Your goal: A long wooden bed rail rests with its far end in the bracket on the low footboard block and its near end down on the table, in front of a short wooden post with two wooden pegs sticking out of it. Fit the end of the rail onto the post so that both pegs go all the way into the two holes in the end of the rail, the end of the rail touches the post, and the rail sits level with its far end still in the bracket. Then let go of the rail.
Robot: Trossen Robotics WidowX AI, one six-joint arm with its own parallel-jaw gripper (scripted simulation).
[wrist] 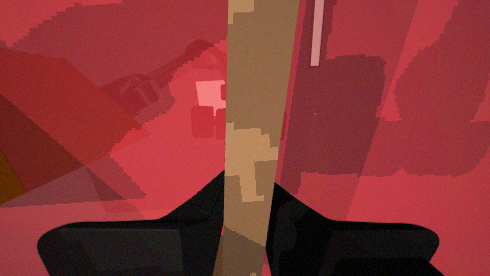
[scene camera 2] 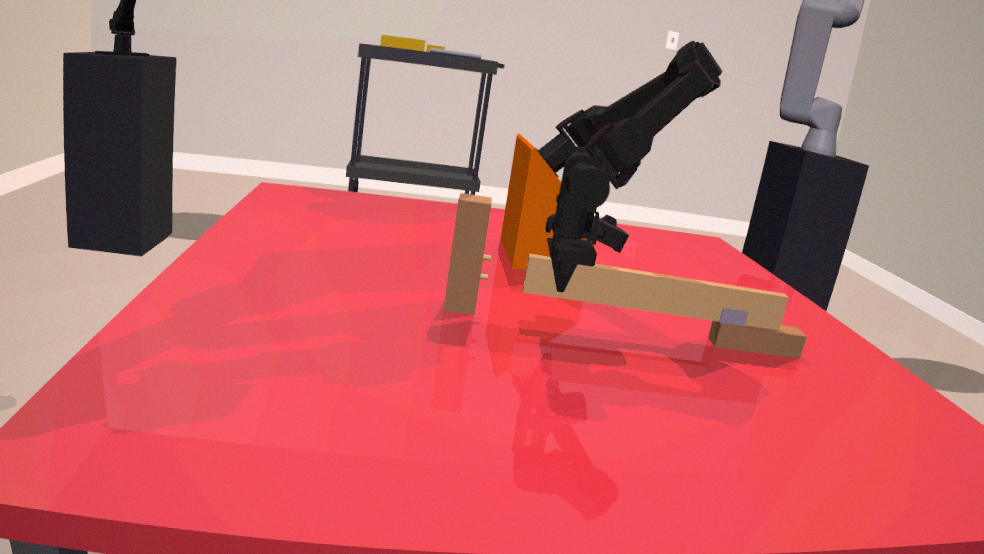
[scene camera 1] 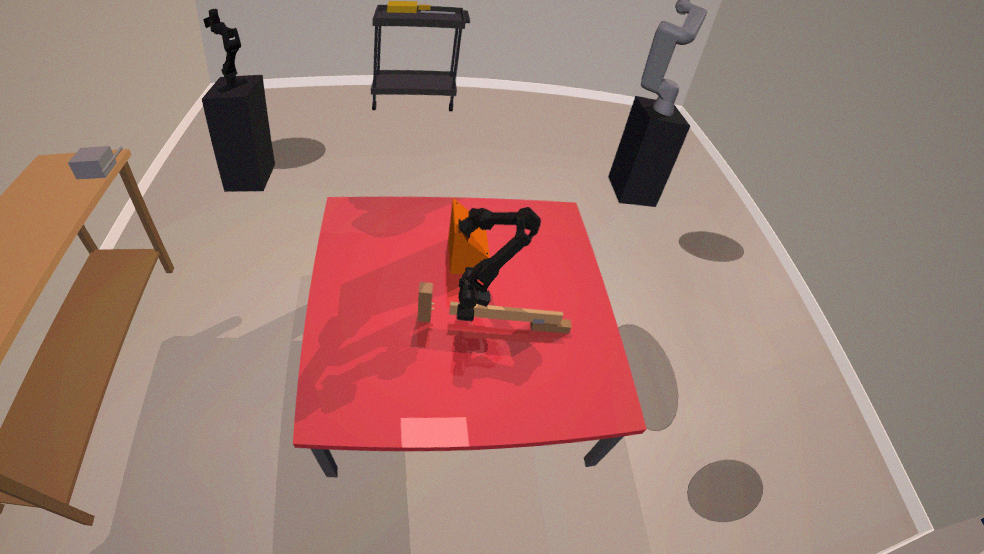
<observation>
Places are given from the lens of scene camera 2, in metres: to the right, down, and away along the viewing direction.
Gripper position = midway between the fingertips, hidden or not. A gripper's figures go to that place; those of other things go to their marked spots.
my gripper [scene camera 2: 559, 289]: 0.11, 0.02, 1.04
long wooden rail [scene camera 2: 601, 284]: 0.17, 0.01, 1.03
</observation>
